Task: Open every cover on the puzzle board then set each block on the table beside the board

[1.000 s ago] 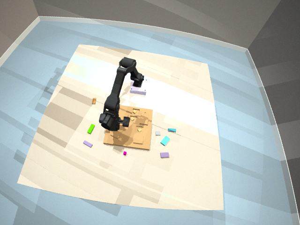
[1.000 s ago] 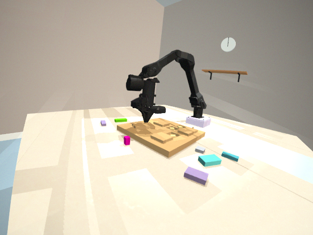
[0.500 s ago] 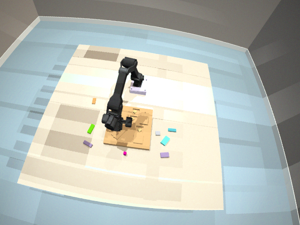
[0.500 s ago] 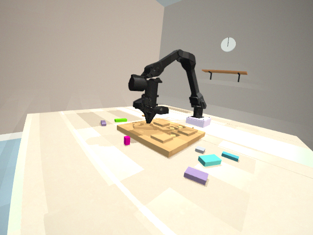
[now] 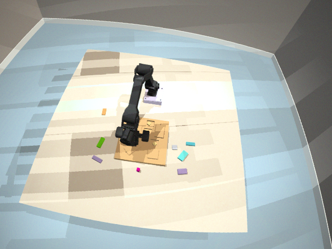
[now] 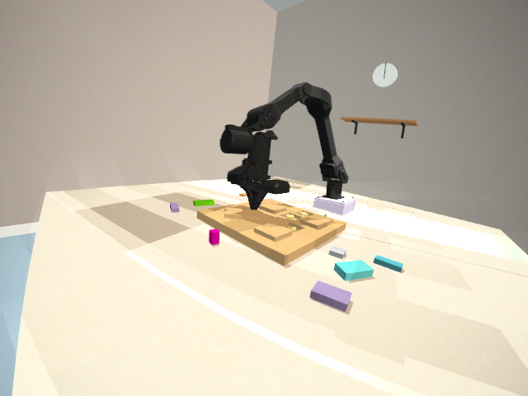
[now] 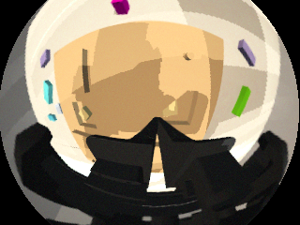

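Right now the tan puzzle board is 7 cm to the left of my gripper tip and 3 cm behind it. The rest, counted from my gripper tip: green block 19 cm to the right, 6 cm ahead, 2 cm below; grey cube 25 cm to the left, 4 cm behind, 2 cm below; magenta block 16 cm ahead, 8 cm to the left, 1 cm below.
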